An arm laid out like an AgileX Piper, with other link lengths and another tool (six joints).
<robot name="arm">
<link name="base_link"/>
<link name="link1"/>
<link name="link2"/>
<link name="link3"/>
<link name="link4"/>
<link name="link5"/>
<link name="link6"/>
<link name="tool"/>
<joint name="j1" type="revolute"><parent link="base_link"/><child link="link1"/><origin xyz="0 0 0.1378"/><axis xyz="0 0 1"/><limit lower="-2.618" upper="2.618"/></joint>
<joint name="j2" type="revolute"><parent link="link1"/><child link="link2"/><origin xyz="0 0 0"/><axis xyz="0 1 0"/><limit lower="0" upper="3.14"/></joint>
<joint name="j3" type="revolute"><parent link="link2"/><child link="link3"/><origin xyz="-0.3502 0 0.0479"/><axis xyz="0 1 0"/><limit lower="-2.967" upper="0"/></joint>
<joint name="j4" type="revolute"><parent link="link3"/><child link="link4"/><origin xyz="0.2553 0 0.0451"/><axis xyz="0.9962 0 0.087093"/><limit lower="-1.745" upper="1.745"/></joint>
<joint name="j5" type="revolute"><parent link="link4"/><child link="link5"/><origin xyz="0 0 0"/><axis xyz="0 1 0"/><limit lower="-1.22" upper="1.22"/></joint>
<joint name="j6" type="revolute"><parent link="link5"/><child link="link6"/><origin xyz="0.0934 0 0.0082"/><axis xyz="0.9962 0 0.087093"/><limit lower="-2.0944" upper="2.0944"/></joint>
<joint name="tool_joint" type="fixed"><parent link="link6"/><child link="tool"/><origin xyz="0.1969 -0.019 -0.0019" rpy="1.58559 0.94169 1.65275"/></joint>
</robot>
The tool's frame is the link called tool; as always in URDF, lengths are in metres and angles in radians.
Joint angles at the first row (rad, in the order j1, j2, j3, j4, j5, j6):
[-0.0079 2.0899 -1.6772 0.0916 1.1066 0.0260]
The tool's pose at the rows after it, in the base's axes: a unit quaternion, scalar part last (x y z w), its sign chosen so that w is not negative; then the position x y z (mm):
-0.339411, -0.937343, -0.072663, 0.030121, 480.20, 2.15, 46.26
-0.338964, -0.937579, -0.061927, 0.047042, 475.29, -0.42, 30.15
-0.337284, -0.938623, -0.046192, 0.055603, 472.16, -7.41, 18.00
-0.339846, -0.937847, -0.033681, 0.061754, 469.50, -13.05, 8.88
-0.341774, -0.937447, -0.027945, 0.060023, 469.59, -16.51, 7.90
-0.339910, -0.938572, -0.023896, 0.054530, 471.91, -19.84, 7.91
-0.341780, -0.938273, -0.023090, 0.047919, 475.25, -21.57, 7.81
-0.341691, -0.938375, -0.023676, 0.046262, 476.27, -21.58, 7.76
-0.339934, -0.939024, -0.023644, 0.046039, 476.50, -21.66, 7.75
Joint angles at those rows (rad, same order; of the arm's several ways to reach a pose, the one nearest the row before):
[-0.0079 2.1320 -1.6772 0.0905 1.1212 0.0260]
[-0.0079 2.1656 -1.6772 0.0807 1.1265 0.0260]
[-0.0079 2.1913 -1.6772 0.0544 1.1268 0.0302]
[-0.0079 2.2110 -1.6772 0.0326 1.1268 0.0429]
[-0.0079 2.2133 -1.6772 0.0191 1.1250 0.0519]
[-0.0079 2.2133 -1.6772 0.0068 1.1172 0.0527]
[-0.0079 2.2133 -1.6772 0.0000 1.1053 0.0596]
[-0.0079 2.2133 -1.6772 0.0000 1.1018 0.0595]
[-0.0079 2.2133 -1.6772 0.0000 1.1013 0.0558]

